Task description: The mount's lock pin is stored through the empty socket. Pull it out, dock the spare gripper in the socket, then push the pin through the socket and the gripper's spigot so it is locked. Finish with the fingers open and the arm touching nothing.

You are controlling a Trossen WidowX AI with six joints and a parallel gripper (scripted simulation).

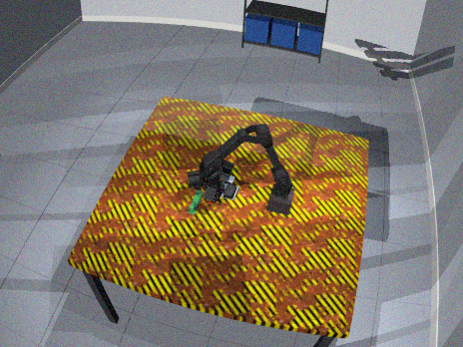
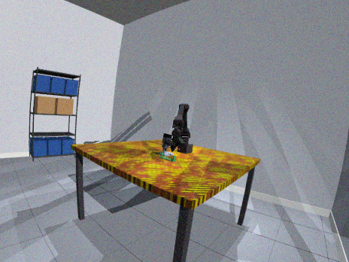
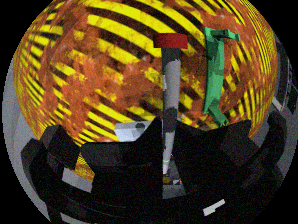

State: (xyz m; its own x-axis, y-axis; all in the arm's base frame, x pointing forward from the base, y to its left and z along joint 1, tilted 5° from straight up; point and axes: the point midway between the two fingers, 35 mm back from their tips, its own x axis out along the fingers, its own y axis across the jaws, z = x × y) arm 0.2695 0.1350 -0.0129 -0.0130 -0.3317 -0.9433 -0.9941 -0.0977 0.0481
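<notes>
Now: the grey mount 80 mm to the right of my gripper tip. The rest, counted from my gripper tip: green cradle (80 mm ahead, 50 mm to the left, 20 mm below); then spare gripper (80 mm to the right, 80 mm above).
</notes>
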